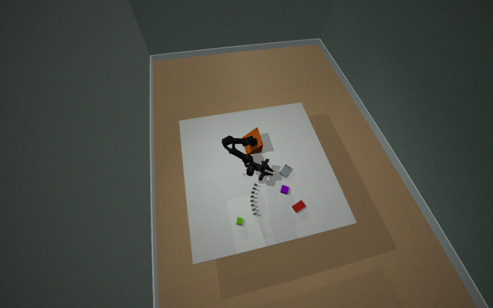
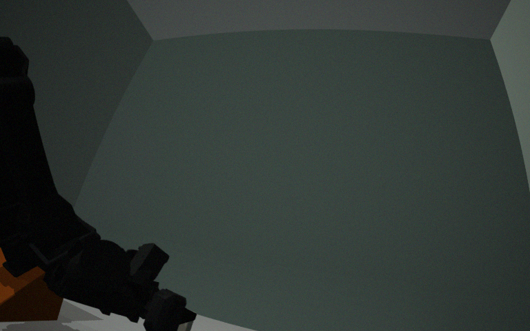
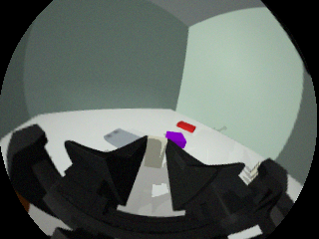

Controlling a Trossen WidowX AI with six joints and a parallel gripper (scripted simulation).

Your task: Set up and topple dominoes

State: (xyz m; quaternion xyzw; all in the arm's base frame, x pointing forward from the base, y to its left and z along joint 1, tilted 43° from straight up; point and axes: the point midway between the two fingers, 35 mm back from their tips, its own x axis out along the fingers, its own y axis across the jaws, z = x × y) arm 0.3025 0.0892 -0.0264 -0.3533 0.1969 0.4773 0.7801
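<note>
My gripper tip is now 5 cm past the grey block, 13 cm to the right of it and 9 cm above it. From my gripper tip the other things lie so: green block 33 cm ahead, 32 cm to the right, 8 cm below; then red block 28 cm ahead, 17 cm to the left, 9 cm below; then purple cube 12 cm ahead, 8 cm to the left, 8 cm below.
</note>
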